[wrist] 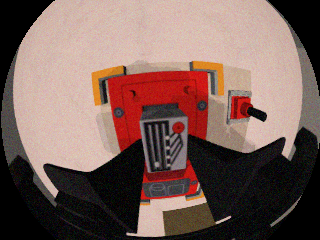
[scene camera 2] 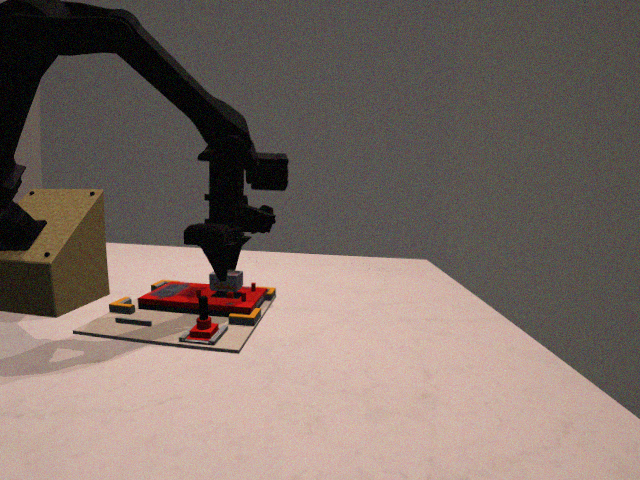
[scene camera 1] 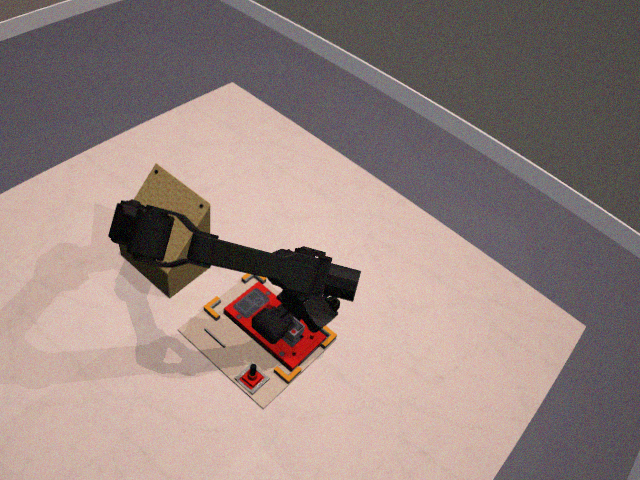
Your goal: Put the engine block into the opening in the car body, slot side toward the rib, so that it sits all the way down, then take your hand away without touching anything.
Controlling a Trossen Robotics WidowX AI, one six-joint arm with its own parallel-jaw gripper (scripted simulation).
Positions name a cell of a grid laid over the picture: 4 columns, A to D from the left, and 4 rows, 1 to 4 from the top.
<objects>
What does my gripper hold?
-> A grey engine block.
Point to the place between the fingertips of my gripper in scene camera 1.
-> B3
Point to a grey engine block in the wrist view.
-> C3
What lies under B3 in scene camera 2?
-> My gripper.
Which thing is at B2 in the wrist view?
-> A red car body.
</objects>
